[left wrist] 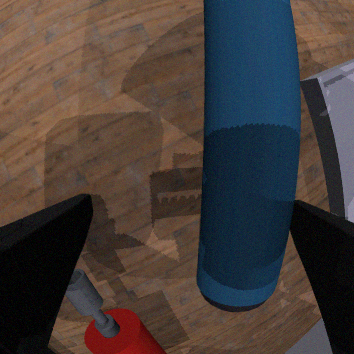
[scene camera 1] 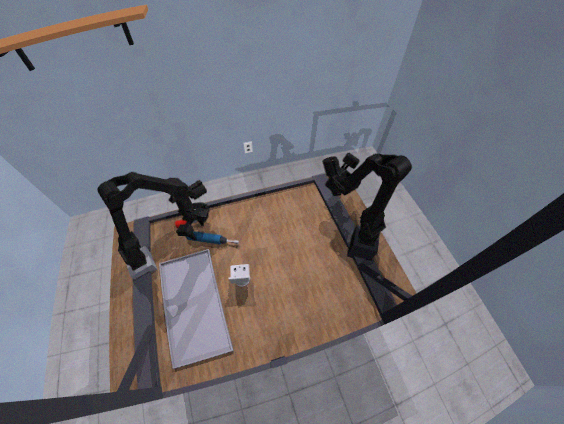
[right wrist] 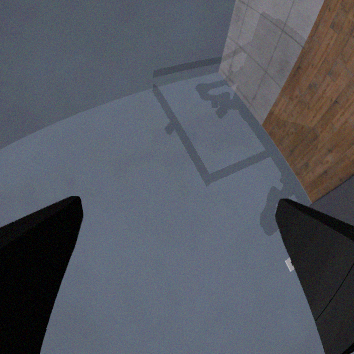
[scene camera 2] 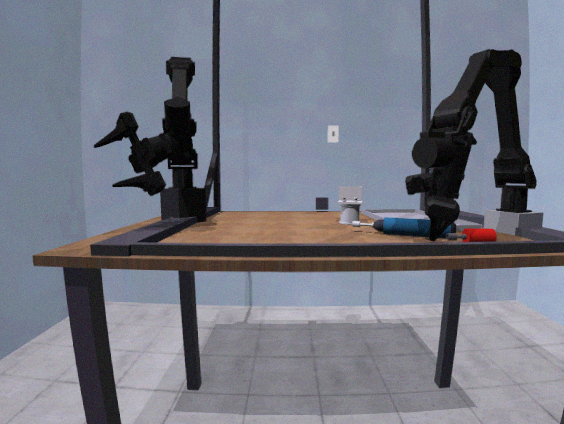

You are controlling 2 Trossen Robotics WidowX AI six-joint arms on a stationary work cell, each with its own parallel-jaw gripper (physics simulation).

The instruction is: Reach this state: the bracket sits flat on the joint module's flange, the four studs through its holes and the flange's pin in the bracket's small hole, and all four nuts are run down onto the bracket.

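Where they show: left gripper, fingertip midpoint: [left wrist: 193, 208] [scene camera 1: 199, 232] [scene camera 2: 432, 232]; right gripper, fingertip midpoint: [scene camera 1: 345, 166] [right wrist: 181, 208] [scene camera 2: 103, 166]; left arm's base, origin of the base link: [scene camera 1: 137, 261] [scene camera 2: 513, 211]; right arm's base, origin of the base link: [scene camera 1: 367, 237] [scene camera 2: 182, 188].
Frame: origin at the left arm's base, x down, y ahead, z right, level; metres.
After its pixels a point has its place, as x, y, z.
The white bracket [scene camera 1: 240, 271] @[-0.012, 0.342, 0.280] [scene camera 2: 350, 192] @[-0.037, 0.322, 0.311] sits on the joint module [scene camera 1: 243, 283] @[0.030, 0.330, 0.313] [scene camera 2: 349, 214] @[0.025, 0.351, 0.261], its plate across the top and one leg upright; small studs or nuts show on it, too small to tell how far down the nuts are. A blue driver [scene camera 1: 207, 237] @[0.014, 0.303, 0.058] [scene camera 2: 402, 226] @[0.030, 0.329, 0.045] [left wrist: 250, 100] @[0.017, 0.305, 0.035] with a pale socket tip lies on the table. My left gripper [scene camera 1: 194, 227] @[0.038, 0.282, -0.002] [scene camera 2: 434, 235] @[0.038, 0.282, -0.002] [left wrist: 193, 208] @[0.038, 0.282, -0.002] is open and low over its rear handle, which lies between the fingers, nearer the right-hand one in the left wrist view. My right gripper [scene camera 2: 104, 165] @[-0.111, 0.977, 0.159] [right wrist: 181, 208] @[-0.111, 0.977, 0.159] is open and raised, away from the parts.
A red-handled tool [scene camera 1: 180, 223] @[0.023, 0.228, -0.084] [scene camera 2: 480, 235] @[0.031, 0.247, -0.102] [left wrist: 120, 332] @[0.033, 0.260, -0.073] with a grey socket lies close beside the left gripper and the blue handle's rear end. A shallow grey tray [scene camera 1: 200, 325] @[0.050, 0.110, 0.358] [left wrist: 320, 115] @[0.045, 0.260, 0.090] lies left of the joint module in scene camera 1. Dark rails edge the table.
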